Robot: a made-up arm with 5 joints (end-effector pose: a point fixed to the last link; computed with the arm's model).
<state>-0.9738 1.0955 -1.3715 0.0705 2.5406</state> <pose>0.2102 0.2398 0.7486 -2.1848 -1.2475 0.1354</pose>
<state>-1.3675 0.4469 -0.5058 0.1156 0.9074</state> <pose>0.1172 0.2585 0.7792 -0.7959 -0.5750 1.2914</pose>
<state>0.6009 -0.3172 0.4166 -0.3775 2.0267</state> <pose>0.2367 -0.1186 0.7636 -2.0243 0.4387 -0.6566</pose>
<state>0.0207 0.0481 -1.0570 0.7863 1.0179</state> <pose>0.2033 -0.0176 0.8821 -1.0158 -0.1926 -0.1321</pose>
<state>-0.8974 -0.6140 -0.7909 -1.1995 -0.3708</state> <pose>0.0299 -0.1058 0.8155 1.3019 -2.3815 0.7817</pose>
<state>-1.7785 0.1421 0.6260 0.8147 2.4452</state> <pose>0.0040 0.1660 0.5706 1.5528 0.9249 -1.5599</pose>
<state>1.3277 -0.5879 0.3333 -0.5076 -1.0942</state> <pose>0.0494 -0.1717 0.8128 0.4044 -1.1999 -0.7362</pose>
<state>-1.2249 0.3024 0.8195 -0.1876 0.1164</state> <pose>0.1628 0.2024 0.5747 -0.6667 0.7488 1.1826</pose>
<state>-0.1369 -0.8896 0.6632 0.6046 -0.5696</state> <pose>0.2352 -0.0288 0.7348 0.5360 0.4053 0.0240</pose>
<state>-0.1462 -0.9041 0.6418 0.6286 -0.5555</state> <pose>0.2325 -0.0274 0.7391 0.5215 0.3958 0.0392</pose>
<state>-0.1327 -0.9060 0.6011 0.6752 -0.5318</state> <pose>0.2296 -0.0299 0.7437 0.5003 0.3954 0.0297</pose>
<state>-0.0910 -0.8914 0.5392 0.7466 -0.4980</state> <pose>0.2264 -0.0369 0.7483 0.4732 0.4080 -0.0102</pose>
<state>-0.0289 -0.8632 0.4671 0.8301 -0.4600</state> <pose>0.2230 -0.0470 0.7521 0.4464 0.4327 -0.0718</pose>
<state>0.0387 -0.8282 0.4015 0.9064 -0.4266</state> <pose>0.2199 -0.0578 0.7542 0.4276 0.4643 -0.1397</pose>
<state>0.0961 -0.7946 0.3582 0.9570 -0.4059</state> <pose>0.2181 -0.0670 0.7542 0.4214 0.4943 -0.1983</pose>
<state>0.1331 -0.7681 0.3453 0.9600 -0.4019</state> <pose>0.2184 -0.0733 0.7532 0.4273 0.5036 -0.2362</pose>
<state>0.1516 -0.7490 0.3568 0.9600 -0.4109</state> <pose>0.2204 -0.0769 0.7487 0.4420 0.5291 -0.2622</pose>
